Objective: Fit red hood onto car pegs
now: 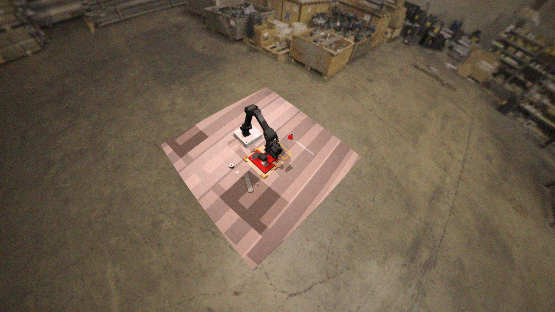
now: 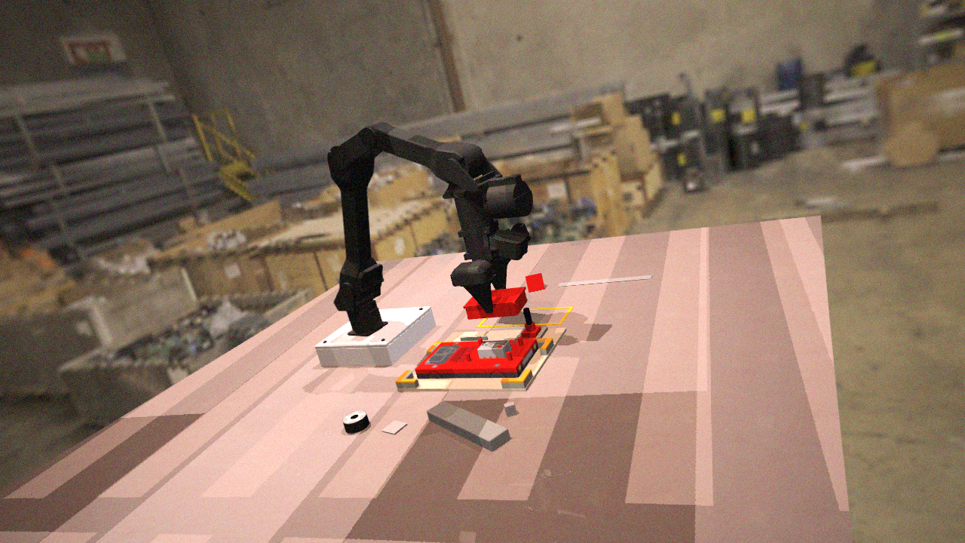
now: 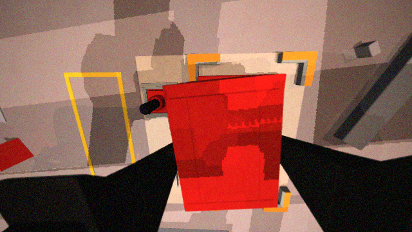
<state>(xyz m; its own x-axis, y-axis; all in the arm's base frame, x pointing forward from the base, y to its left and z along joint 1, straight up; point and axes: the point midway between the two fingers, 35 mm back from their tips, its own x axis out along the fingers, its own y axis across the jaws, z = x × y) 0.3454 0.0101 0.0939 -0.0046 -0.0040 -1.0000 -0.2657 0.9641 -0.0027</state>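
The grey engine block is 80 mm below my gripper tip, 20 mm to the right of it and 10 mm behind it. The rest, counted from my gripper tip: red hood 10 mm above.
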